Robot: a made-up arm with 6 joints.
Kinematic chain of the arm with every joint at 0, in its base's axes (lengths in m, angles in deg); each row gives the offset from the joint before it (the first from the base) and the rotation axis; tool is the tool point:
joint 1: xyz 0 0 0.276 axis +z
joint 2: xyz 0 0 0 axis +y
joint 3: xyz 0 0 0.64 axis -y
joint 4: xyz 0 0 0 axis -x
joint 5: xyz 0.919 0 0 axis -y
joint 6: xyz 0 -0.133 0 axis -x
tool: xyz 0 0 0
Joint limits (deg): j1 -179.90..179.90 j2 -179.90..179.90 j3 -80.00..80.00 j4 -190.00..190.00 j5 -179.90..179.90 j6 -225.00..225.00
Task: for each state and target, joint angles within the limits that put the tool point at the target. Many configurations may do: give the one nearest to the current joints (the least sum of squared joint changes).
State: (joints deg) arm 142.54 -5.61 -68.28 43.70 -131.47 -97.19
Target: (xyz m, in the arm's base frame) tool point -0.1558 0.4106 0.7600
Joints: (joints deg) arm 123.69 -50.28 -51.20 42.47 -131.47 -97.19
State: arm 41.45 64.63 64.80 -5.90 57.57 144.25
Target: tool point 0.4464 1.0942 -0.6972
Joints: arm 74.23 115.26 66.55 -6.26 57.57 144.25
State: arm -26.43 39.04 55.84 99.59 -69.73 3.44
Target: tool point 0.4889 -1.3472 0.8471
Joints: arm -70.55 55.72 60.63 95.38 -69.73 3.44
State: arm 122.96 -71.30 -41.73 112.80 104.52 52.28
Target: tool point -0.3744 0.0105 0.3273
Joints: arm 165.62 -48.99 -78.94 128.50 104.52 52.28
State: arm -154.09 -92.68 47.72 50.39 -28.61 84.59
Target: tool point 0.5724 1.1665 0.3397
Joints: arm -120.34 -128.90 15.07 44.27 -28.61 84.59
